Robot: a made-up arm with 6 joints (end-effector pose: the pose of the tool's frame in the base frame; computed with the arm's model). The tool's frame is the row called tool.
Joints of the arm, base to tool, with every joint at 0 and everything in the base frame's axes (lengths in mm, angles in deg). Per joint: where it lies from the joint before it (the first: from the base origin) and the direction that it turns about. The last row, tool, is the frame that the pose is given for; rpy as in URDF.
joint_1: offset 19 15 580 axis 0 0 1
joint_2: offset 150 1 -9 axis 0 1 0
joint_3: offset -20 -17 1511 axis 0 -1 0
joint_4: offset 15 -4 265 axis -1 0 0
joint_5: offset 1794 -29 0 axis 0 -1 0
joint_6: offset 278 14 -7 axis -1 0 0
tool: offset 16 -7 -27 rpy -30.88 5.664 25.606
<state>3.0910 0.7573 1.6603 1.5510 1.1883 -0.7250</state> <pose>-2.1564 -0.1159 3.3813 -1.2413 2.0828 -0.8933</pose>
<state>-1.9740 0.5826 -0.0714 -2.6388 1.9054 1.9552</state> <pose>-1.0014 -2.0725 0.8126 -2.1841 -1.2795 1.7929</pose>
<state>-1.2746 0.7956 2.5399 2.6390 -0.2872 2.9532</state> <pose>0.1369 -0.5046 3.6517 -1.4835 -1.6134 -0.4410</pose>
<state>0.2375 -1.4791 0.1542 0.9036 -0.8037 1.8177</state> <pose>-1.5359 -0.5746 2.6927 -2.1602 0.8024 -0.8980</pose>
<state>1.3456 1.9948 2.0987 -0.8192 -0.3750 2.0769</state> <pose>0.7957 3.5234 0.3566 -1.7602 -1.1779 1.6495</pose>
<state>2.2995 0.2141 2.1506 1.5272 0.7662 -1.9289</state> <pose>0.2273 -0.4906 3.8483 -1.3726 2.2257 -1.3692</pose>
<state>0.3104 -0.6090 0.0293 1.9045 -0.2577 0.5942</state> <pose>0.7621 0.1460 3.3086 -2.6363 0.4117 -0.6540</pose>
